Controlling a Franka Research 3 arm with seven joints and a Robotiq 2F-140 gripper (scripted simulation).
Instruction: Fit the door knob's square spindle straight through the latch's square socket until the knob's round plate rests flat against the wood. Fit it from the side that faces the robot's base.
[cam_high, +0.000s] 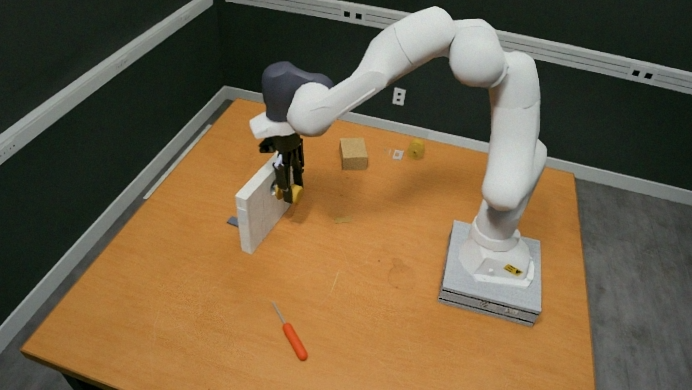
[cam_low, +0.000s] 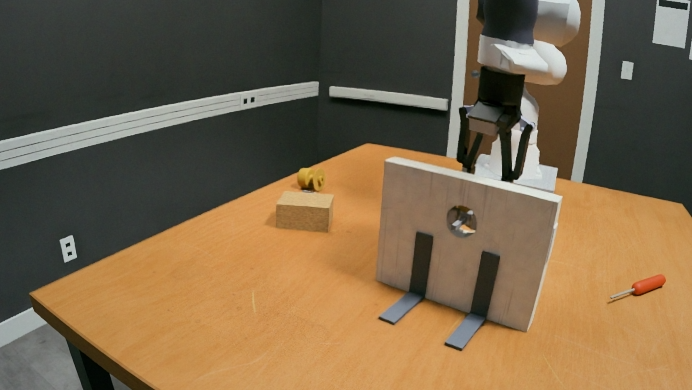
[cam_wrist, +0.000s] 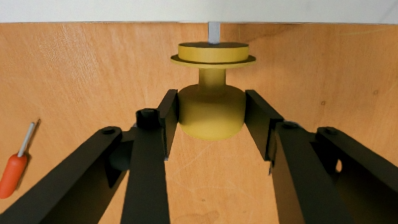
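Right now the white wood panel is 80 mm ahead of my hand, 10 mm to the right of it and 50 mm below it. From my hand the other things lie so: cork block (70 mm behind, 420 mm to the right, 150 mm below); then orange-handled screwdriver (120 mm behind, 340 mm to the left, 170 mm below).
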